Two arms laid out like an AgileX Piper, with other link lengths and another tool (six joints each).
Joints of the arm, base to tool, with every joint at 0 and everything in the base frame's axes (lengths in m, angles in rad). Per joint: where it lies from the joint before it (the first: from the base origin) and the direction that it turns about. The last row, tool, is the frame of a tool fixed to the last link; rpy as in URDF.
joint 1: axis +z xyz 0 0 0.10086
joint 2: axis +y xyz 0 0 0
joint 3: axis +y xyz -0.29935 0 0.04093
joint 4: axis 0.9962 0 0.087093 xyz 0.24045 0 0.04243
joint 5: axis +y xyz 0 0 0
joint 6: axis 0.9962 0 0.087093 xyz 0.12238 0 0.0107
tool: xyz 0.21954 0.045 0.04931 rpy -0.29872 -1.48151 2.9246
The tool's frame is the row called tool.
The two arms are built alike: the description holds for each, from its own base.
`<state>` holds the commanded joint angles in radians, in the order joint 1, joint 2, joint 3, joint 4, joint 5, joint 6, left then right.
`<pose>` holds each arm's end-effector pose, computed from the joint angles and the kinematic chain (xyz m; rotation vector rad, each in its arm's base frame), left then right.
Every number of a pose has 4 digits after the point. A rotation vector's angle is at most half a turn.
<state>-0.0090 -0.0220 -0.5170 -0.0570 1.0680 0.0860 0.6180 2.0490 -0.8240 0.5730 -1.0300 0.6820</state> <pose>0.2128 0.0239 0.1761 2.2390 -0.4655 1.4027 0.5876 0.2193 0.1321 -2.2277 1.2235 -1.3750</pose>
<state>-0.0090 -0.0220 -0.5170 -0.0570 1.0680 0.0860 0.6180 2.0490 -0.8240 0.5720 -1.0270 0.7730</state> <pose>0.2128 0.0239 0.1761 2.2390 -0.4655 1.4027 0.5881 0.2150 0.1313 -2.1766 1.2807 -1.2862</pose>
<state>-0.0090 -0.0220 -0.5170 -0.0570 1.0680 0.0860 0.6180 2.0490 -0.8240 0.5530 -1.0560 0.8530</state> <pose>0.2128 0.0239 0.1761 2.2390 -0.4655 1.4027 0.5882 0.2144 0.1422 -2.1051 1.3006 -1.2393</pose>
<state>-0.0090 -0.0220 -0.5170 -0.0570 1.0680 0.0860 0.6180 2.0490 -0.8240 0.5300 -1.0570 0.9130</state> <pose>0.2128 0.0239 0.1761 2.2390 -0.4655 1.4027 0.5876 0.2185 0.1438 -2.0766 1.3041 -1.1864</pose>
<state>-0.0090 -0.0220 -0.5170 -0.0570 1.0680 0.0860 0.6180 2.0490 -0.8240 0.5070 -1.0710 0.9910</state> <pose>0.2128 0.0239 0.1761 2.2390 -0.4655 1.4027 0.5871 0.2206 0.1494 -2.0251 1.3138 -1.1262</pose>
